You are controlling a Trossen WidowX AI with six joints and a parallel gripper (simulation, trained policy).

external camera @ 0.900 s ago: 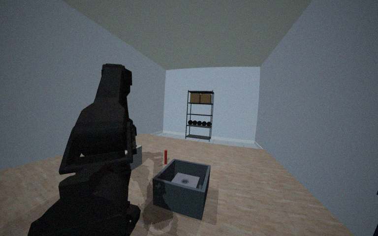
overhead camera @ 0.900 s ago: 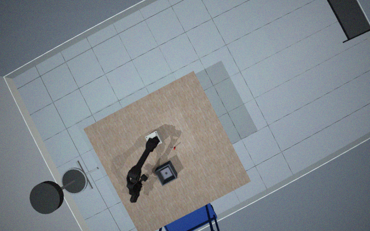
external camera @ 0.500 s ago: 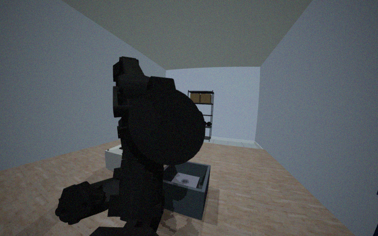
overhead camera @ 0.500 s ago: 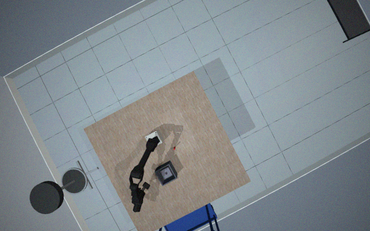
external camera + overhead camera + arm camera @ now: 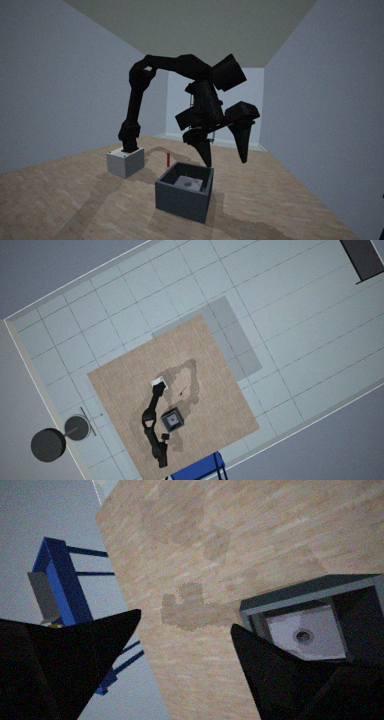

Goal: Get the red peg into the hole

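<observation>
My gripper tip is now 31 cm to the right of the red peg, 28 cm past it and 16 cm above it. From my gripper tip the other things lie so: dark grey box 18 cm below, 11 cm to the left, 11 cm behind.
</observation>
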